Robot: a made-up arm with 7 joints. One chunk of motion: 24 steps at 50 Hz.
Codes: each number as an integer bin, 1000 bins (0 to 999) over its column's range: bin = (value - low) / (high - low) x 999, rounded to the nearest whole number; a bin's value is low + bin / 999 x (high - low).
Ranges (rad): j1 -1.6..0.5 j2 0..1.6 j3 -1.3..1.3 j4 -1.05..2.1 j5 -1.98..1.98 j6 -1.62..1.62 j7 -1.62..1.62
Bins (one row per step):
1: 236 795 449 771 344 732 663
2: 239 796 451 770 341 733 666
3: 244 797 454 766 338 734 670
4: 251 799 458 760 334 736 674
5: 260 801 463 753 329 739 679
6: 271 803 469 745 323 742 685
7: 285 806 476 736 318 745 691
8: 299 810 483 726 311 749 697
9: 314 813 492 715 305 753 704
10: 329 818 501 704 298 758 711
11: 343 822 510 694 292 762 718
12: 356 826 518 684 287 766 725
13: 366 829 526 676 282 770 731
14: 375 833 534 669 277 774 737
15: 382 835 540 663 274 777 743
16: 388 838 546 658 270 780 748
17: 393 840 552 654 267 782 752
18: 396 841 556 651 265 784 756
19: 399 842 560 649 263 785 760
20: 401 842 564 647 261 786 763
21: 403 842 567 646 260 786 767
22: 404 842 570 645 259 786 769
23: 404 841 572 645 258 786 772
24: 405 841 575 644 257 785 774
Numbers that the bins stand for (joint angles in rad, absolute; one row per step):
1: -1.1039 1.2733 -0.1314 1.3811 -0.6164 0.7541 0.5303
2: -1.0976 1.2749 -0.1262 1.3779 -0.6283 0.7573 0.5400
3: -1.0871 1.2765 -0.1184 1.3653 -0.6402 0.7605 0.5530
4: -1.0724 1.2797 -0.1080 1.3464 -0.6560 0.7670 0.5659
5: -1.0535 1.2829 -0.0950 1.3243 -0.6759 0.7768 0.5822
6: -1.0303 1.2861 -0.0794 1.2991 -0.6996 0.7865 0.6016
7: -1.0009 1.2909 -0.0612 1.2707 -0.7195 0.7962 0.6211
8: -0.9715 1.2973 -0.0429 1.2392 -0.7472 0.8092 0.6405
9: -0.9399 1.3021 -0.0195 1.2045 -0.7710 0.8222 0.6632
10: -0.9084 1.3101 0.0039 1.1698 -0.7987 0.8384 0.6859
11: -0.8790 1.3165 0.0273 1.1383 -0.8225 0.8514 0.7086
12: -0.8517 1.3229 0.0481 1.1068 -0.8423 0.8643 0.7314
13: -0.8306 1.3277 0.0690 1.0815 -0.8622 0.8773 0.7508
14: -0.8117 1.3341 0.0898 1.0595 -0.8820 0.8903 0.7703
15: -0.7970 1.3373 0.1054 1.0405 -0.8939 0.9000 0.7897
16: -0.7844 1.3421 0.1210 1.0248 -0.9097 0.9097 0.8059
17: -0.7739 1.3453 0.1366 1.0122 -0.9216 0.9162 0.8189
18: -0.7676 1.3469 0.1470 1.0027 -0.9295 0.9227 0.8319
19: -0.7613 1.3485 0.1575 0.9964 -0.9375 0.9259 0.8449
20: -0.7571 1.3485 0.1679 0.9901 -0.9454 0.9292 0.8546
21: -0.7529 1.3485 0.1757 0.9869 -0.9494 0.9292 0.8676
22: -0.7508 1.3485 0.1835 0.9838 -0.9533 0.9292 0.8741
23: -0.7508 1.3469 0.1887 0.9838 -0.9573 0.9292 0.8838
24: -0.7486 1.3469 0.1965 0.9806 -0.9613 0.9259 0.8903

